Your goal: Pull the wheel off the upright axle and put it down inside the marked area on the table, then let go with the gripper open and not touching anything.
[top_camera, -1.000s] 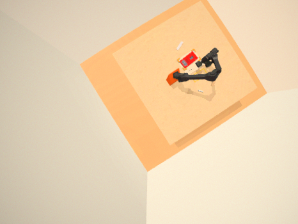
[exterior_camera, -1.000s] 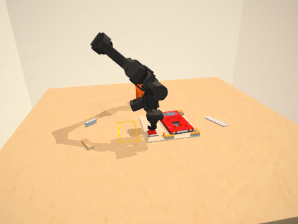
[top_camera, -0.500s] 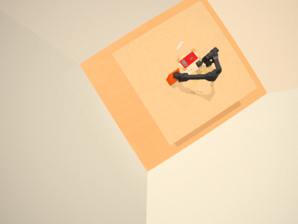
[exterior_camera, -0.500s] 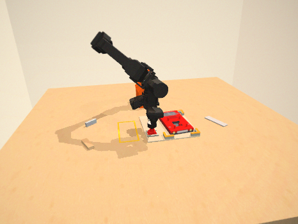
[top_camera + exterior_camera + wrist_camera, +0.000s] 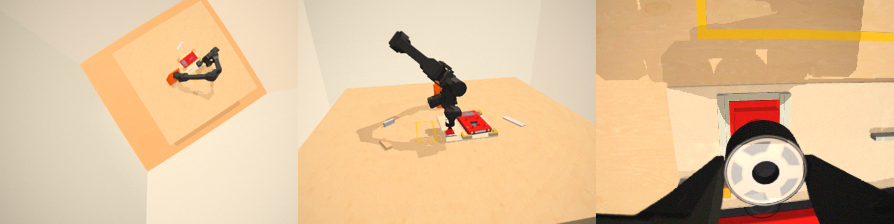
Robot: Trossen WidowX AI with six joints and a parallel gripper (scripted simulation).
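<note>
My gripper tip is 2 cm above the black axle. Also, from my gripper tip: black wheel: right at my gripper tip; then tan block: 5 cm ahead, 27 cm to the right, 5 cm below.
</note>
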